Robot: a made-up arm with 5 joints.
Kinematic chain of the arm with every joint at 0, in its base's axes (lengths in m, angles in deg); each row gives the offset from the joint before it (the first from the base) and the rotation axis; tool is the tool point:
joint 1: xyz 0 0 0.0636 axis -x
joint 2: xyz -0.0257 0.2 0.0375 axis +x
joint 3: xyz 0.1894 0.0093 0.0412 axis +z
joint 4: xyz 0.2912 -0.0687 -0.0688 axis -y
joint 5: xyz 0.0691 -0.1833 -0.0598 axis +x
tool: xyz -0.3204 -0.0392 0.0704
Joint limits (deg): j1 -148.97..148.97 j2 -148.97..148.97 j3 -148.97..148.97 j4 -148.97..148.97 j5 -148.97..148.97
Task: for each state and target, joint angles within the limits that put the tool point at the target. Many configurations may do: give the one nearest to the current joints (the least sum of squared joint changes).
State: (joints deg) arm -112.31 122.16 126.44 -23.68 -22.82
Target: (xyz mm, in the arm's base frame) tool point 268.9 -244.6 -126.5
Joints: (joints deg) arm -125.84 97.77 133.35 -48.50 -12.70
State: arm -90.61 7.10 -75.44 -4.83 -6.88
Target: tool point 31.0 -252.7 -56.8
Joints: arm -109.87 -14.05 -52.27 -51.55 -7.70
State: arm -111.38 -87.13 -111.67 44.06 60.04
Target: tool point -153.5 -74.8 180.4
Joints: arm -122.85 -86.75 -102.17 5.89 22.75
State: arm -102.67 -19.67 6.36 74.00 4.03
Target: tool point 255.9 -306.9 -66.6
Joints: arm -81.21 -70.17 -22.21 74.64 12.83
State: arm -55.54 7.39 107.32 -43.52 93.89
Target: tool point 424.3 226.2 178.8
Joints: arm -34.22 -6.21 99.48 -21.83 141.44
